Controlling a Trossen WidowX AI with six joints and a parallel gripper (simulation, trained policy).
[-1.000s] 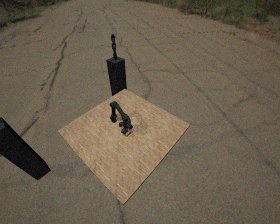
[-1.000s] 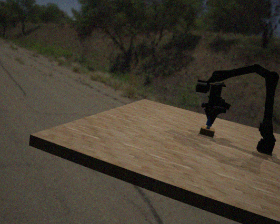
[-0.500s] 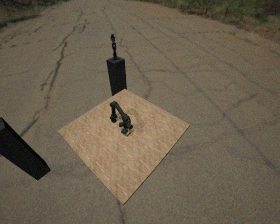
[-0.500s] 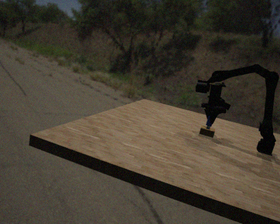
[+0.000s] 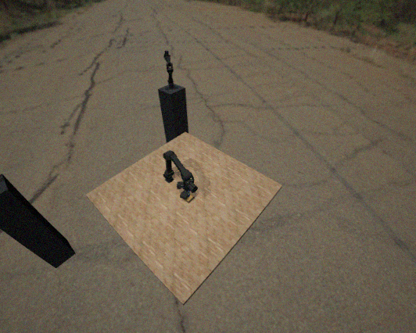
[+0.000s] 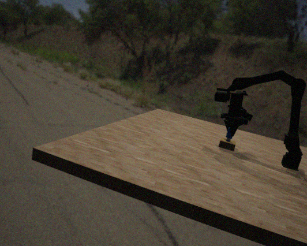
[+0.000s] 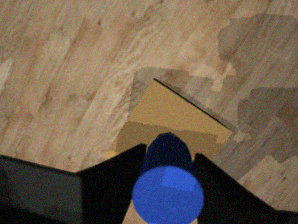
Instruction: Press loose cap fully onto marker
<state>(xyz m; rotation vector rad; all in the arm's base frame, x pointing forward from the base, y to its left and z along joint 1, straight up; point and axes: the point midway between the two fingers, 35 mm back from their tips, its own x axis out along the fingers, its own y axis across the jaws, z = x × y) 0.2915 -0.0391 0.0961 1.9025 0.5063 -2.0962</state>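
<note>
The blue cap lies 10 mm ahead of my gripper tip and 10 mm above it. Round my gripper tip: tan holder block (10 mm ahead, 50 mm below).
</note>
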